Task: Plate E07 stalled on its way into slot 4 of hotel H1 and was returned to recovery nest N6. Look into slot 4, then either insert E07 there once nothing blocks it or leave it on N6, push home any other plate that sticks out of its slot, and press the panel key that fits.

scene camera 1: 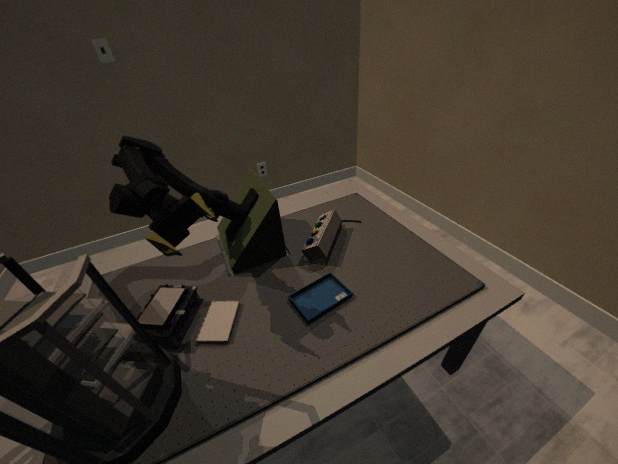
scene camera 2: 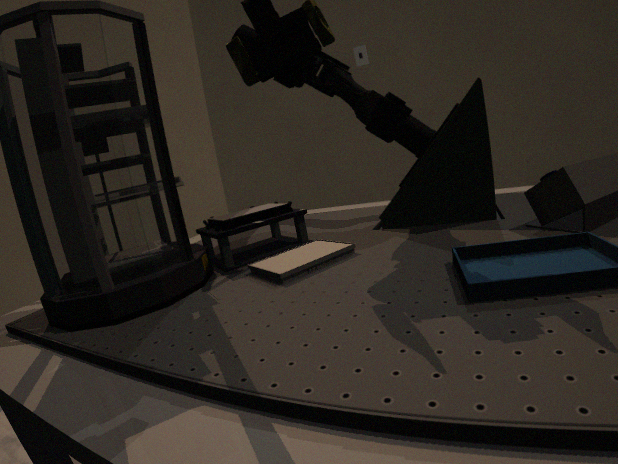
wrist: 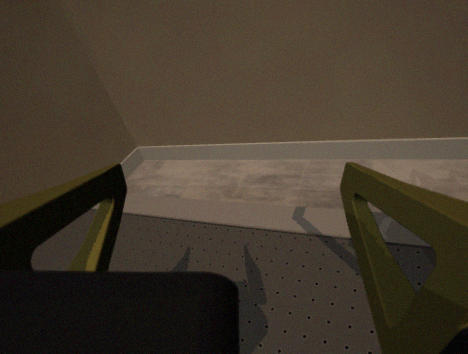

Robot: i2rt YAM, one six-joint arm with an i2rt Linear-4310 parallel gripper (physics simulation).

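Where they show: gripper, between the fingertips: (scene camera 1: 198, 235) (scene camera 2: 274, 22) (wrist: 233, 175); arm's base, origin of its link: (scene camera 1: 242, 215) (scene camera 2: 432, 148).
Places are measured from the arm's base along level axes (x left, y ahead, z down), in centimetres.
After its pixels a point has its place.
My gripper (scene camera 1: 196, 236) @(z -18.7, x -13.3, y 34.5 cm) (scene camera 2: 291, 64) (wrist: 233, 175) @(z -18.7, x -13.3, y 34.5 cm) is open and empty, high above the table. A plate (scene camera 1: 162, 305) @(z 5.0, x -29.6, y 24.6 cm) (scene camera 2: 255, 214) @(z 5.3, x -26.6, y 26.8 cm) lies on the dark raised nest (scene camera 2: 225, 252) @(z 9.5, x -28.9, y 33.4 cm); its label is not readable. The hotel (scene camera 1: 127, 310) @(z -11.6, x -29.4, y 40.3 cm) (scene camera 2: 159, 130) @(z -9.2, x -29.4, y 40.3 cm) stands at the left, dark inside; whether anything blocks slot 4 cannot be told. A thin pale edge (scene camera 2: 173, 183) @(z -2.1, x -29.6, y 39.7 cm) sticks out past the hotel's right post in scene camera 2; its slot number is unclear. The key panel (scene camera 1: 327, 240) @(z 6.5, x 22.8, y 21.7 cm) (scene camera 2: 555, 200) @(z 8.4, x 16.6, y 24.0 cm) has blue, yellow and green keys and a dark one at the far end.
A flat cream slab (scene camera 1: 219, 321) @(z 11.1, x -17.2, y 32.1 cm) (scene camera 2: 302, 259) @(z 11.1, x -16.1, y 33.5 cm) lies beside the nest. A blue tray (scene camera 1: 320, 298) @(z 12.2, x 11.1, y 38.0 cm) (scene camera 2: 540, 267) @(z 12.2, x 11.5, y 37.4 cm) with pale labels inside lies in front of the panel. The arm's wedge mount (scene camera 1: 265, 235) @(z 1.6, x 3.9, y 14.2 cm) (scene camera 2: 450, 175) @(z 4.6, x 3.1, y 14.2 cm) stands at the back, between nest and panel.
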